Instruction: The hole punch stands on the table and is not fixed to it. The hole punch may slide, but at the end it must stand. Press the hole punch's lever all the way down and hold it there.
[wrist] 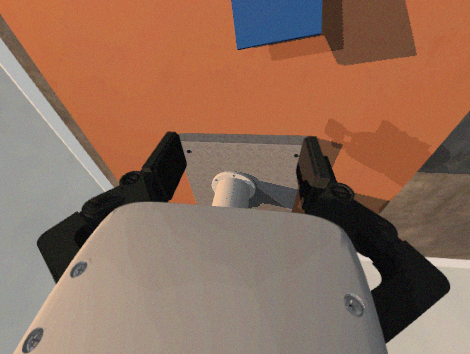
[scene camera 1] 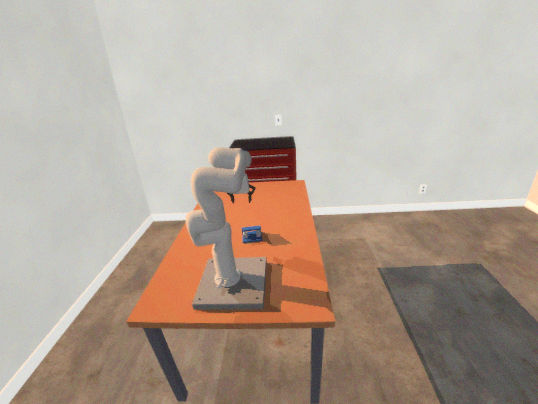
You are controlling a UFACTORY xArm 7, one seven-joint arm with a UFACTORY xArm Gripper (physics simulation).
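Pixels of known places: gripper, between the fingertips: [wrist: 239,150] [scene camera 1: 241,202]; arm's base, origin of its link: [wrist: 233,186] [scene camera 1: 227,277].
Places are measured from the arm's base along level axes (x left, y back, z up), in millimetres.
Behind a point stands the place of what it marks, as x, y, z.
The blue hole punch [scene camera 1: 252,234] @[-35, -419, -24] [wrist: 280,22] @[-47, -382, 42] stands on the orange table [scene camera 1: 290,210] @[-248, -762, -36] [wrist: 150,90] @[199, -240, -36], beyond the robot's base in the scene view. In the wrist view it is cut off by the top edge, and a blue face of it shows. Its lever is too small to make out in the scene view. My gripper [scene camera 1: 241,201] @[-19, -329, 246] [wrist: 239,150] @[-19, -329, 246] is open with nothing between the fingers. It hangs high above the table, apart from the hole punch.
The robot's grey base plate [scene camera 1: 250,295] @[-134, 102, -1] [wrist: 270,156] @[-82, -128, 2] lies on the near part of the table. A red drawer cabinet [scene camera 1: 272,162] stands behind the far end. A dark mat [scene camera 1: 450,310] lies on the floor to the right.
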